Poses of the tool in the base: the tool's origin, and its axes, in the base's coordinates. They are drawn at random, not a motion.
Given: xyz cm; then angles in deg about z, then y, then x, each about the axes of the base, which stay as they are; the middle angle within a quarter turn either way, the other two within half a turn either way.
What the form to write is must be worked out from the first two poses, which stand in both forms.
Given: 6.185 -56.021 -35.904 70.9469 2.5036 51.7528
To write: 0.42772 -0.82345 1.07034 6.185 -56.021 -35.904
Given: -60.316 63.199 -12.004 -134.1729 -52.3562 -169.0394
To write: -2.52490 -0.74513 2.18834 -60.316 63.199 -12.004
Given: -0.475 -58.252 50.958 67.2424 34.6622 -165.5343
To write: -2.49238 0.01732 -1.24694 -0.475 -58.252 50.958
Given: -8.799 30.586 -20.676 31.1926 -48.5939 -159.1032
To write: 3.04834 0.90131 -0.42344 -8.799 30.586 -20.676
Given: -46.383 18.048 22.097 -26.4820 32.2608 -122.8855
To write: -2.20637 -0.68655 -0.20717 -46.383 18.048 22.097
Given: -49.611 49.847 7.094 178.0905 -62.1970 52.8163
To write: -1.23744 0.53258 2.14256 -49.611 49.847 7.094
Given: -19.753 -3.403 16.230 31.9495 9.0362 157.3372
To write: 2.87361 -0.33299 -0.48066 -19.753 -3.403 16.230
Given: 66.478 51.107 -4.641 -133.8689 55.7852 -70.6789
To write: 1.18398 -1.05507 2.48185 66.478 51.107 -4.641
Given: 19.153 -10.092 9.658 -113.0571 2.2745 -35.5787
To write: 0.23918 -0.57995 -2.05764 19.153 -10.092 9.658
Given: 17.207 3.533 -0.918 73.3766 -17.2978 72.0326
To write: 0.55900 -1.21600 0.66610 17.207 3.533 -0.918
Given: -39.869 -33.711 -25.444 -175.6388 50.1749 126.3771
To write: -2.03002 0.54148 -2.41162 -39.869 -33.711 -25.444
